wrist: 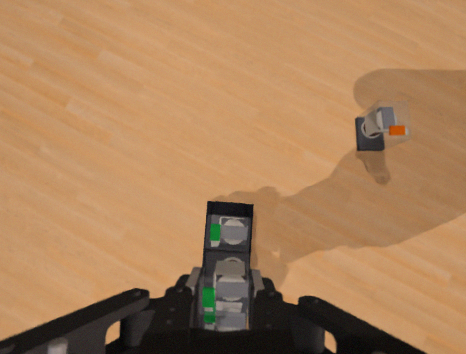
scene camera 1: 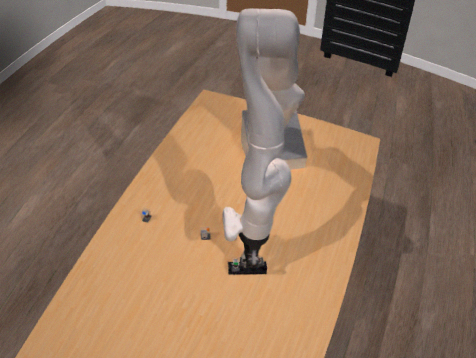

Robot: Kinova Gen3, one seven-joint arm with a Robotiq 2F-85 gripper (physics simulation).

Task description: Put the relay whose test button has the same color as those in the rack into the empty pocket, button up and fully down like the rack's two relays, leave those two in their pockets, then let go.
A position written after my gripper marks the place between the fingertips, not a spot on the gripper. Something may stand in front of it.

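There is a green-button relay [wrist: 224, 232] that I can see, and another green-button relay [wrist: 225, 278] too. I also see my gripper [wrist: 226, 283].
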